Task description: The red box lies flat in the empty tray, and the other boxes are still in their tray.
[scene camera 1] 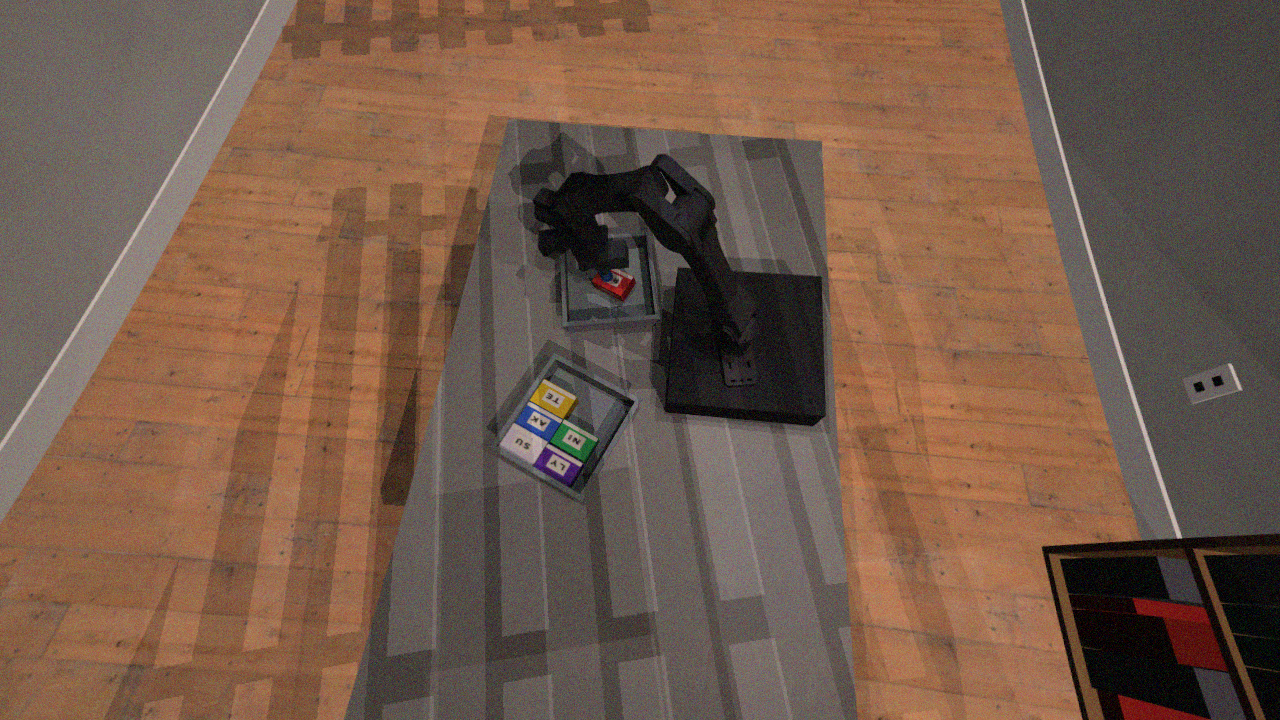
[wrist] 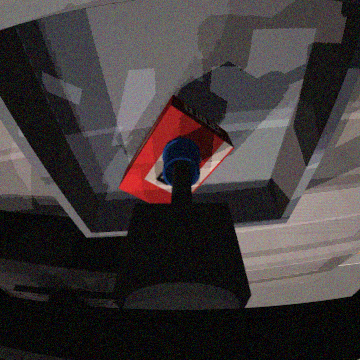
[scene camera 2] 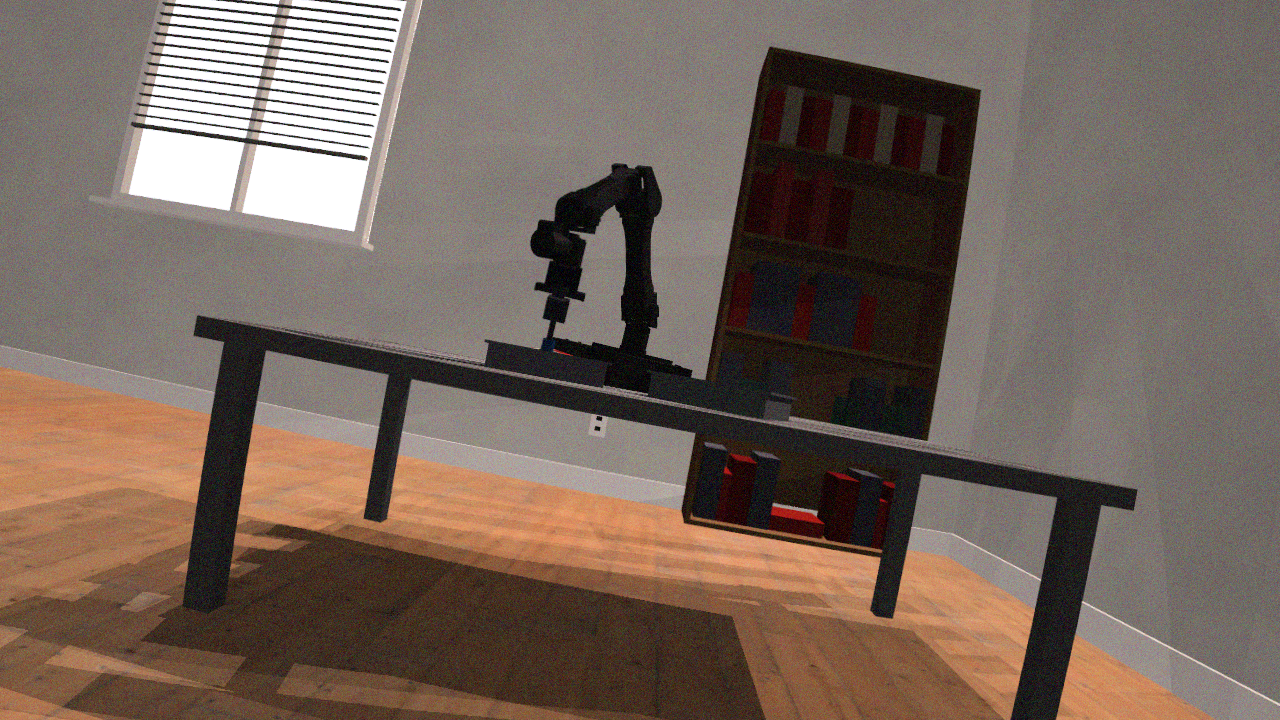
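Where they show: hand, its tool point: (scene camera 1: 608,278) (wrist: 181,148); arm's base, origin of its link: (scene camera 1: 734,343) (wrist: 70,295) (scene camera 2: 631,355).
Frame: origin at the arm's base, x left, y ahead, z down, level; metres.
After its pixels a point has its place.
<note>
The red box (scene camera 1: 613,283) @[y 0.258, x -0.192, z 0.031 m] (wrist: 144,171) @[y 0.258, x -0.182, z 0.031 m] sits low inside the grey tray (scene camera 1: 609,320) @[y 0.273, x -0.093, z 0.031 m] (scene camera 2: 532,362) @[y 0.376, x -0.237, z 0.058 m] (wrist: 250,203) @[y 0.169, x -0.295, z 0.057 m], turned at an angle to its walls. My suction cup (scene camera 1: 610,273) (scene camera 2: 547,340) (wrist: 181,157) presses on the box's white label from above and holds it. In the side view only a sliver of the red box (scene camera 2: 560,350) @[y 0.236, x -0.183, z 0.026 m] shows above the tray wall. I cannot tell whether the box rests on the tray floor. The second tray (scene camera 1: 595,376) @[y 0.311, x 0.043, z 0.031 m] (scene camera 2: 706,389) @[y 0.463, x 0.086, z 0.048 m] holds the yellow box (scene camera 1: 553,397) @[y 0.406, x 0.082, z 0.041 m], blue box (scene camera 1: 537,420) @[y 0.441, x 0.130, z 0.045 m], green box (scene camera 1: 573,439) @[y 0.365, x 0.177, z 0.048 m], white box (scene camera 1: 522,443) @[y 0.471, x 0.179, z 0.038 m] and purple box (scene camera 1: 557,465) @[y 0.399, x 0.230, z 0.044 m].
The arm's black base plate (scene camera 1: 760,357) @[y -0.050, x 0.039, z 0.000 m] stands right of both trays on the grey table (scene camera 1: 716,555) @[y 0.089, x 0.427, z 0.081 m] (scene camera 2: 895,452) @[y 0.728, x 0.335, z 0.090 m]. A bookshelf (scene camera 2: 962,160) stands behind the table by the wall.
</note>
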